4 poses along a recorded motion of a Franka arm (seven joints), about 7.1 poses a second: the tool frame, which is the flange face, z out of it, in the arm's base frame.
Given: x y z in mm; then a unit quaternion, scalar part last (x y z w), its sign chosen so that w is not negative.
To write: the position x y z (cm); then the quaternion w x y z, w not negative. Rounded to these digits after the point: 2 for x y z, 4 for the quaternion.
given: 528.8 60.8 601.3 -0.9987 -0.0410 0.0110 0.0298
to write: 52.88 6.08 60.13 0.0298 -0.9987 -0.0410 0.0110
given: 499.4 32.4 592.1 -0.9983 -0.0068 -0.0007 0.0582
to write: 49.94 3.24 59.21 0.0582 -0.9983 -0.0068 -0.0007
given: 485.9 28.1 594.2 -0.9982 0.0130 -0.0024 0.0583
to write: 48.59 2.81 59.42 0.0583 -0.9982 0.0130 -0.0024
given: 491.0 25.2 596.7 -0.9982 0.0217 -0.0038 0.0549
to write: 49.10 2.52 59.67 0.0549 -0.9982 0.0217 -0.0038
